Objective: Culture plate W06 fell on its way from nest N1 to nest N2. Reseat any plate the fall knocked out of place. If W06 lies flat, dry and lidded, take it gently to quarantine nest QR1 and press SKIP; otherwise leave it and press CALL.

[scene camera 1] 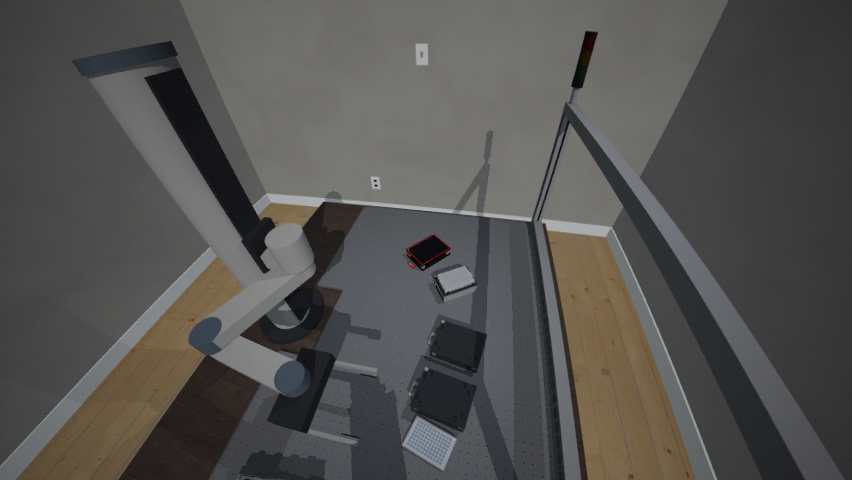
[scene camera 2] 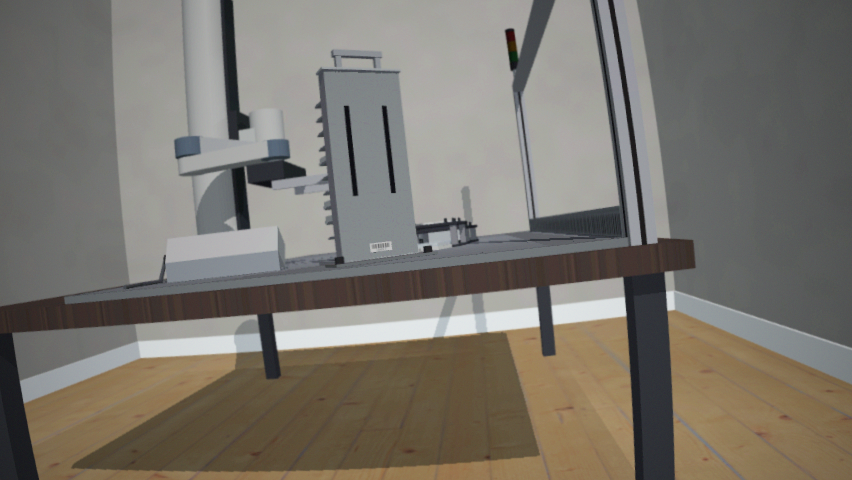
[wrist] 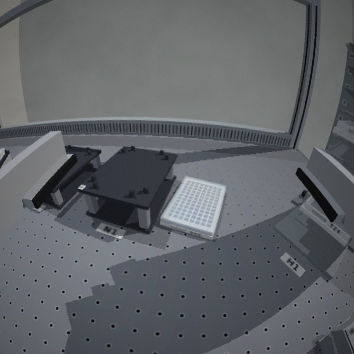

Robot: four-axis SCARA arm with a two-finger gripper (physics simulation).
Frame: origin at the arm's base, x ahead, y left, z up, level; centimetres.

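Seen in the pictures: gripper, between the fingertips: [scene camera 1: 368, 405] [wrist: 191, 148]; arm's base, origin of its link: [scene camera 1: 293, 314].
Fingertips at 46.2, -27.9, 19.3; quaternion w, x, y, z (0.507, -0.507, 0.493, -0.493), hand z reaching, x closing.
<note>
Offsets run from my fingertips to a thing's top centre, as dx, dy, dz. "spot": to the spot under its first point.
A white, gridded culture plate {+15.2, -2.7, -16.4} [scene camera 1: 429, 443] [wrist: 195, 206] lies flat on the table close beside nest N1 {+17.3, +8.9, -11.3} [scene camera 1: 442, 396] [wrist: 131, 175]. It looks lidded, and no liquid shows around it; its name cannot be read. Nest N2 {+19.7, +26.7, -12.4} [scene camera 1: 457, 344] [wrist: 80, 160] is the dark stand beyond N1. A red-edged black stand [scene camera 1: 428, 250] is at the far end, its label unreadable. My gripper [scene camera 1: 366, 407] [wrist: 191, 148] is open and empty, above the table and back from the plate. In scene camera 2 its fingertips are behind the tower. SKIP and CALL cannot be made out.
A tall grey slotted tower [scene camera 2: 369, 149] stands near the table edge, beside a white sloped box {-19.8, -24.4, -9.6} [scene camera 2: 223, 256]. A white-topped device {+15.5, +51.9, -11.1} [scene camera 1: 456, 280] stands past N2. At the H1 label {spot: +2.7, -17.4, -17.8} [wrist: 292, 264] is a holder with a clear plate {+6.9, -23.7, -8.9} [wrist: 322, 220]. A guard frame [scene camera 1: 629, 193] [wrist: 306, 75] bounds one side.
</note>
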